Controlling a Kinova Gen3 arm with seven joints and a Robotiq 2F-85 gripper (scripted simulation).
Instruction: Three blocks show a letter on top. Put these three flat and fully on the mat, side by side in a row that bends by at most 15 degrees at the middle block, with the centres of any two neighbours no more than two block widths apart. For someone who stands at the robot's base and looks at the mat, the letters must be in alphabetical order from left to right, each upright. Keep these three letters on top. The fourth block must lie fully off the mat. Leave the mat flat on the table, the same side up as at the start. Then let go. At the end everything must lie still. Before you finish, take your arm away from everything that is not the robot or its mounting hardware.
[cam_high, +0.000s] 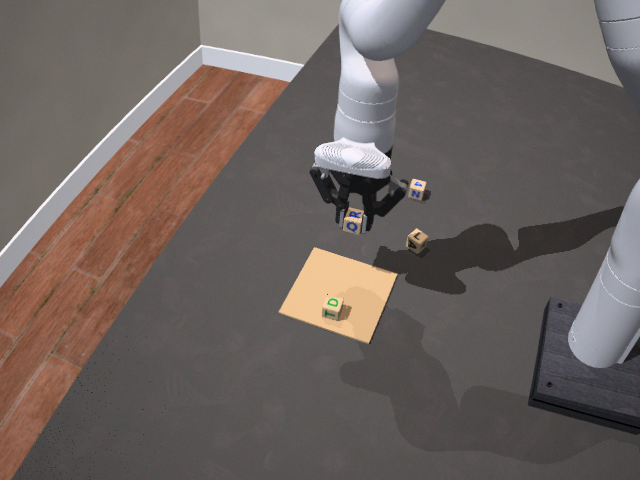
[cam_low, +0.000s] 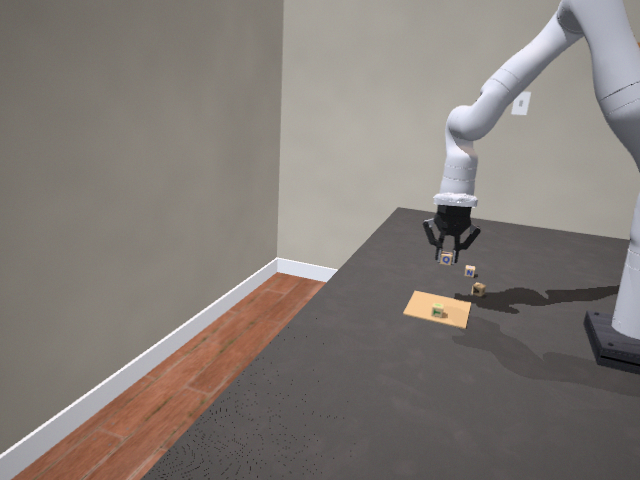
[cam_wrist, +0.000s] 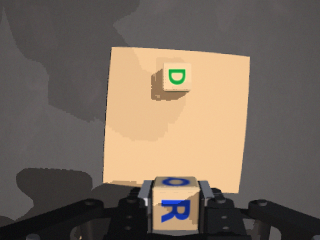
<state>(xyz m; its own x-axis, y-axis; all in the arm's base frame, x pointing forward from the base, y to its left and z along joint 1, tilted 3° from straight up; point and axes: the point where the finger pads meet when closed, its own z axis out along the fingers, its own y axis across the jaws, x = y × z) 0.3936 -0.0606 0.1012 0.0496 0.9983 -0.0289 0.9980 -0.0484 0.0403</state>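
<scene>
Right now my hand is 40 mm to the right of the tan mat and 120 mm above it.
</scene>
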